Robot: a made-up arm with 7 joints.
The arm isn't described. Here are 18 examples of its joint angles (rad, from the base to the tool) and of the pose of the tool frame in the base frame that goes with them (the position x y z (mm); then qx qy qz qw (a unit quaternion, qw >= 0)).
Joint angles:
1: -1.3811 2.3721 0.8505 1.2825 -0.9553 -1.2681 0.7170
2: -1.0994 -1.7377 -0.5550 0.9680 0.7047 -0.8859 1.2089
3: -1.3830 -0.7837 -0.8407 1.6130 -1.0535 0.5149 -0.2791
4: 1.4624 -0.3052 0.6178 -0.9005 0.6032 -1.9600 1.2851
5: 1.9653 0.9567 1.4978 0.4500 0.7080 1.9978 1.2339
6: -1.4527 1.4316 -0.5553 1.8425 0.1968 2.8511 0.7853
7: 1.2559 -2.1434 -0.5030 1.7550 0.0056 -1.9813 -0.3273
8: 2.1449 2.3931 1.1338 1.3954 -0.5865 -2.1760 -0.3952
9: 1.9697 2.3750 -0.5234 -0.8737 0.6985 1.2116 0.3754
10: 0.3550 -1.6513 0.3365 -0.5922 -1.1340 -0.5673 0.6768
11: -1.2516 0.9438 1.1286 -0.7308 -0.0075 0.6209 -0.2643
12: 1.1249 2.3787 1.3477 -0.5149 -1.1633 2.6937 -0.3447
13: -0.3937 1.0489 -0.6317 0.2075 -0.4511 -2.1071 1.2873
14: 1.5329 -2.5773 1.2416 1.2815 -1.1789 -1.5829 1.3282
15: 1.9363 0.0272 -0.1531 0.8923 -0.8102 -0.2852 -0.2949
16: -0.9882 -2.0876 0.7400 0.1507 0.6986 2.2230 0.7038
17: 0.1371 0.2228 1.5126 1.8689 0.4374 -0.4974 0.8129
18: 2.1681 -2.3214 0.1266 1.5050 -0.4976 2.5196 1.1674
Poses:
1: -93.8 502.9 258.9 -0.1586 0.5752 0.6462 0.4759
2: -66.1 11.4 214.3 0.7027 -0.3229 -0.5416 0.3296
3: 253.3 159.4 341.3 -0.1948 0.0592 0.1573 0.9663
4: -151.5 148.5 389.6 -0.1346 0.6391 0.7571 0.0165
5: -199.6 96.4 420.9 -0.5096 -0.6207 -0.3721 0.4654
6: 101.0 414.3 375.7 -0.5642 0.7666 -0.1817 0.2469
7: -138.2 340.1 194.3 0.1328 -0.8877 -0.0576 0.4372
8: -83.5 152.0 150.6 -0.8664 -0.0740 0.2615 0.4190
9: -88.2 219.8 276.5 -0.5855 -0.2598 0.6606 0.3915
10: -24.1 135.9 409.9 0.5889 -0.1559 0.7924 0.0320
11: 109.6 330.2 503.2 -0.0817 -0.3068 0.7215 0.6153
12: 81.1 140.2 168.1 0.8467 0.2945 -0.4105 0.1669
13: 245.1 164.2 341.1 0.6938 -0.1465 -0.1130 0.6959
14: -28.4 192.8 106.4 -0.1623 0.7489 -0.3090 0.5634
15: -186.4 161.2 568.9 -0.1801 0.1202 -0.8799 0.4230
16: -58.3 213.7 341.6 -0.5942 -0.2508 -0.3960 0.6536
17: 173.6 199.3 108.3 -0.8770 -0.0469 0.1954 0.4364
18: 17.8 229.7 216.8 0.4577 -0.6622 0.4962 0.3252
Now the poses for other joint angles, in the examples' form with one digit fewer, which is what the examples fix.
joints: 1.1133 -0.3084 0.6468 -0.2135 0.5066 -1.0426 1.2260
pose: -201 79 401 0.193 -0.665 -0.676 0.253
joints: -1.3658 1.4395 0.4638 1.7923 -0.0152 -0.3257 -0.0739
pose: 27 602 304 -0.253 -0.690 -0.661 0.155
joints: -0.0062 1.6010 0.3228 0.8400 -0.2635 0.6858 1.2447
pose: 290 202 350 0.519 -0.412 0.398 0.634
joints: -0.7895 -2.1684 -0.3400 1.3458 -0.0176 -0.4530 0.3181
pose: -239 108 260 0.449 -0.368 -0.633 0.512
